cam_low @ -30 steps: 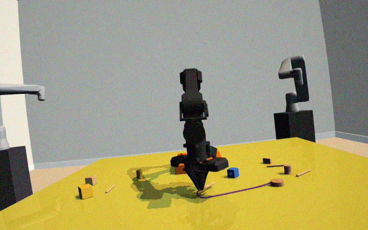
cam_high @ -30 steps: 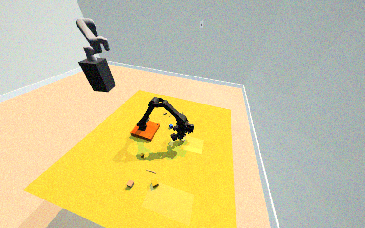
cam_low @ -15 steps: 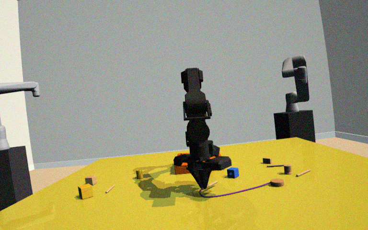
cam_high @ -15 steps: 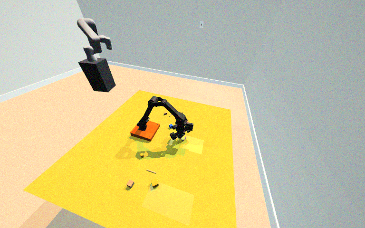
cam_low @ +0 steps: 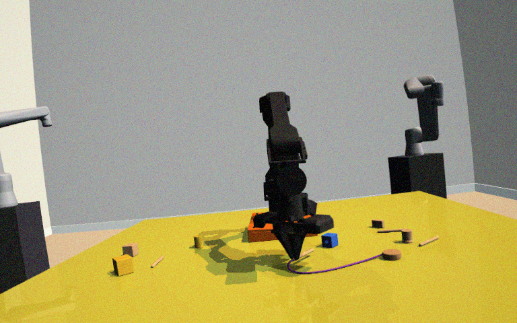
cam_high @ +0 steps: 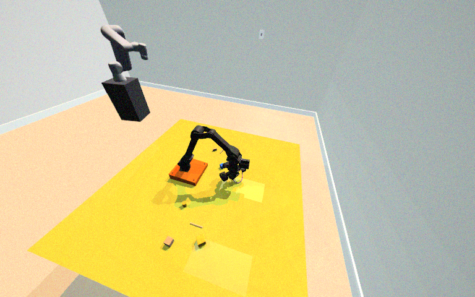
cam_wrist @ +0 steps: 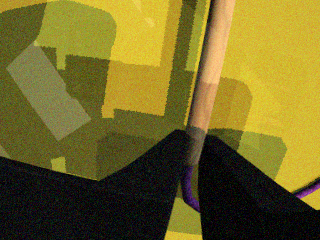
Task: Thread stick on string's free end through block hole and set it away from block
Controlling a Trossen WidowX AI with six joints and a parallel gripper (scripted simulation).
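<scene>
My gripper tip is 9 cm past the blue block and 12 cm to the right of it. Also, from my gripper tip: yellow cylinder: 27 cm behind, 22 cm to the right, 1 cm above; then wooden cylinder: 2 cm behind, 29 cm to the left; then round wooden button: 6 cm ahead, 20 cm to the left, 1 cm below.
</scene>
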